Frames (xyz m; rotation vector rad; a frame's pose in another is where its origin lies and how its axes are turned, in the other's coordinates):
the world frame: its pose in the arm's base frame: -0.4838 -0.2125 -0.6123 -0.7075 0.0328 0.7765
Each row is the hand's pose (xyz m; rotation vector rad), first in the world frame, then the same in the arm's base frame.
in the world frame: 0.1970 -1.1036 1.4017 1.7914 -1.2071 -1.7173
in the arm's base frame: 0.0654 0.1983 1.0464 1.4688 -0.7810 -0.7453
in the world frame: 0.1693 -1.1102 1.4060 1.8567 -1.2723 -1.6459
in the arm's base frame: 0.0487 0.1801 1.0611 1.5446 -0.7875 -0.6877
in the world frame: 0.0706 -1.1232 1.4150 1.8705 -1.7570 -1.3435
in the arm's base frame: -0.0164 0.1167 1.1029 1.7616 -1.0554 -0.3858
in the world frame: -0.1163 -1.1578 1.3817 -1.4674 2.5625 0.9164
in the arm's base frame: -0.1219 -0.0382 1.1489 1.9522 -1.7359 0.0185
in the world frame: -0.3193 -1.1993 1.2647 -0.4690 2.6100 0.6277
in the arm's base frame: -0.2158 -0.2566 1.1387 -1.7308 2.5612 -0.1307
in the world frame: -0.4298 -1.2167 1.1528 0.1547 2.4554 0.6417
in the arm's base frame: -0.2596 -0.4016 1.0930 -1.1005 2.5722 0.0155
